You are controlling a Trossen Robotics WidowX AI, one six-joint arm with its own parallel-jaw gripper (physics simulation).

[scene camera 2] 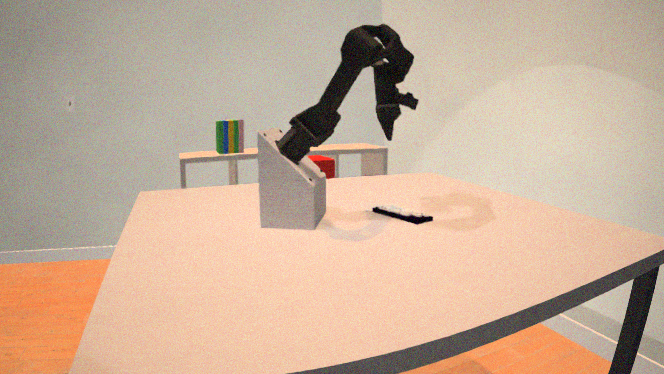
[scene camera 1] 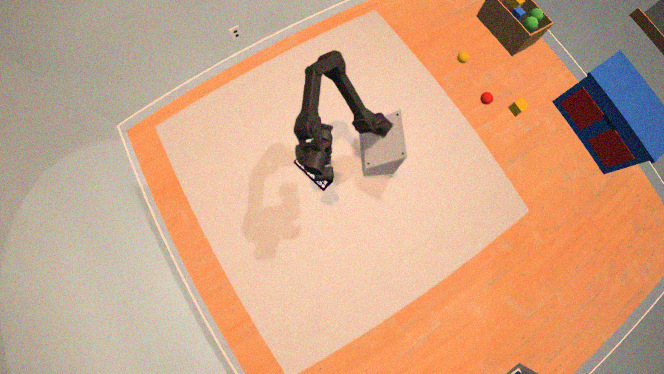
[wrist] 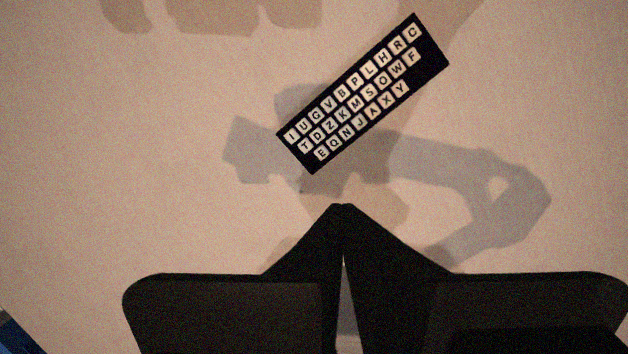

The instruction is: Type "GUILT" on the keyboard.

Scene:
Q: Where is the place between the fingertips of my gripper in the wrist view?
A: At 341,213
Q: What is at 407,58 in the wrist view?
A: A black keyboard.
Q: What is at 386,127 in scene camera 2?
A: My gripper.

